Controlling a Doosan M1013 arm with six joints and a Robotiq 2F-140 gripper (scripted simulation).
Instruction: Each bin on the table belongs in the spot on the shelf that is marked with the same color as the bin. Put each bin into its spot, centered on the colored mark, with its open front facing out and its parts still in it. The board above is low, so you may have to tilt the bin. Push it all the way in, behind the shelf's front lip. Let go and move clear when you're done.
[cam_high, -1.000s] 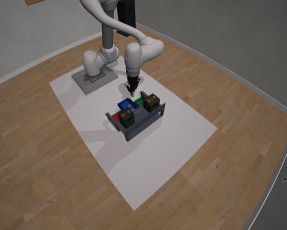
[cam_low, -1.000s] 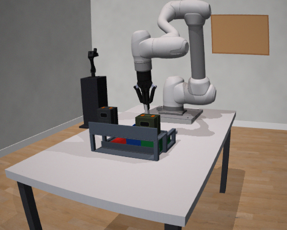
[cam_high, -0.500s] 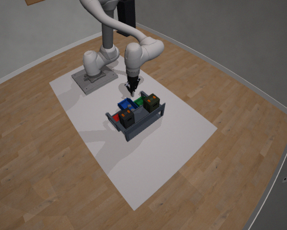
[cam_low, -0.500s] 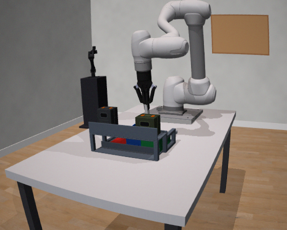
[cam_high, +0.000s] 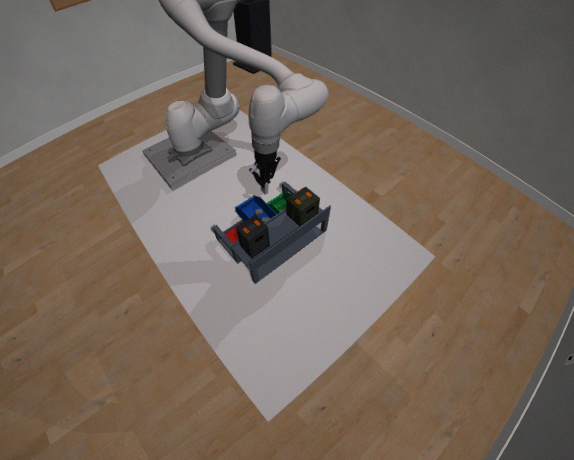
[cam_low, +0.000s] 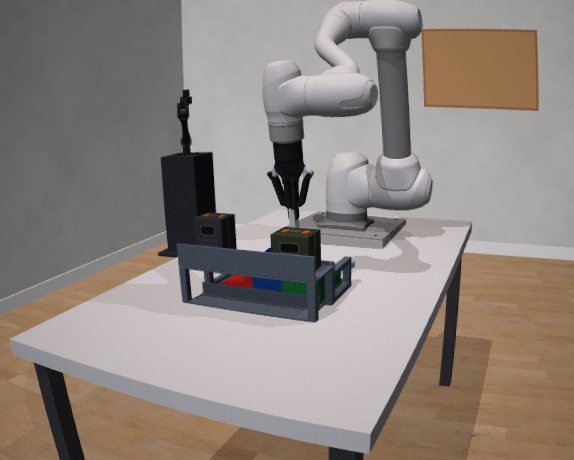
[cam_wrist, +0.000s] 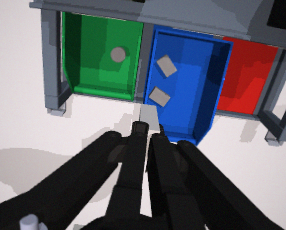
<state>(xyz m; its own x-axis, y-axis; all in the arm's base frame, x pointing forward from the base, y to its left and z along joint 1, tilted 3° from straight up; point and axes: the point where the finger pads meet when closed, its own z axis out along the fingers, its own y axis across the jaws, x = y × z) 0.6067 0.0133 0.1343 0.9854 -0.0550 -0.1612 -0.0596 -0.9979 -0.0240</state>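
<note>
Now: hand 14 cm above the blue bin, 5 cm to the left of it and 1 cm past it. From my hand the other things lie so: green bin: 15 cm below, 7 cm to the left, 5 cm ahead; then red mark: 19 cm below, 16 cm to the right, 4 cm ahead; then blue mark: 19 cm below, 5 cm to the right, 5 cm ahead.
</note>
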